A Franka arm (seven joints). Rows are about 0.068 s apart.
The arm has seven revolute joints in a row. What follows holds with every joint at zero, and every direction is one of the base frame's.
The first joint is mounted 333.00 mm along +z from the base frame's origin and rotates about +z.
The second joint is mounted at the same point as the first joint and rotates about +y.
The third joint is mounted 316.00 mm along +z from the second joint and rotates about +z.
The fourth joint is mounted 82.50 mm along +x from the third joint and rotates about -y.
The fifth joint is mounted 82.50 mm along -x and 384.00 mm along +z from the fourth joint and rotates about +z.
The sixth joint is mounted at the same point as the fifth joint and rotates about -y.
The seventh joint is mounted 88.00 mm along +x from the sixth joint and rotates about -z.
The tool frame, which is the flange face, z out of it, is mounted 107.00 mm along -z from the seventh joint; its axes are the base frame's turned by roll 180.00, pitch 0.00 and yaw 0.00 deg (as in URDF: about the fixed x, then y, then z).
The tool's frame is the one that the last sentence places.
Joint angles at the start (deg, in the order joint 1, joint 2, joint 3, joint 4, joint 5, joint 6, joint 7):
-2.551 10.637 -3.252 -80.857 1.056 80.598 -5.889
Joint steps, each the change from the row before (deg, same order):
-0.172 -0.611 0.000 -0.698 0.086 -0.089 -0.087
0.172 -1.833 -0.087 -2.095 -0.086 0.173 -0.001
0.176 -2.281 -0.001 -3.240 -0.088 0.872 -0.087
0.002 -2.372 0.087 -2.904 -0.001 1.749 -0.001
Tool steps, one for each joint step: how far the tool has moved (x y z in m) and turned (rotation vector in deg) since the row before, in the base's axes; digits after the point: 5 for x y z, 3 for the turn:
-0.00357 -0.00144 0.00067 0.154 0.161 -0.095
-0.00936 0.00112 0.00232 0.014 0.090 0.069
-0.01100 0.00192 -0.00181 0.069 0.083 0.232
-0.00953 0.00106 0.00226 0.020 -1.221 0.055

